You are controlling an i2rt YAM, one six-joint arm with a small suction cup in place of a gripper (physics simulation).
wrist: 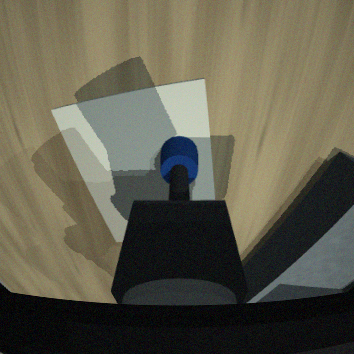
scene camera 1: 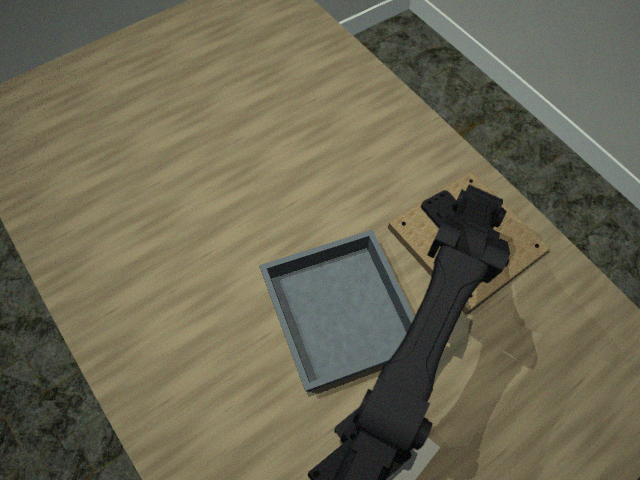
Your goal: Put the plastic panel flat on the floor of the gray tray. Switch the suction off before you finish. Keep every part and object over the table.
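Places are measured from the arm's base along level axes (x back, y right, z up), in millimetres.
Pixels of known places: hand, tool point: [wrist: 178,146].
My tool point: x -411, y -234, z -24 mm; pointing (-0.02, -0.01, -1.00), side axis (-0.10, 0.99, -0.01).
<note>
Ahead of a thing's pixels: the offset from my tool point to its top centre.
The plastic panel {dx +31, dy -24, dz +10 mm} [scene camera 1: 422,458] [wrist: 132,125] is a thin whitish rectangle lying flat on the table, outside the tray. In the scene view most of it is hidden under the arm's end. In the wrist view the arm's shadow falls across it. My gripper [wrist: 179,159], a blue suction cup, is down on the panel, right of its middle in the wrist view, and its shadow meets the cup. The cup's underside is hidden, and it does not show in the scene view. The gray tray {dx +112, dy +231, dz +55 mm} [scene camera 1: 341,310] [wrist: 320,255] is empty, and the arm covers its lower right corner in the scene view.
A square wooden base plate [scene camera 1: 516,232] with dark screw holes carries the arm, to the right of the tray in the scene view. The arm [scene camera 1: 413,351] runs down past the tray's right side. The table's right edge lies close beyond the base plate.
</note>
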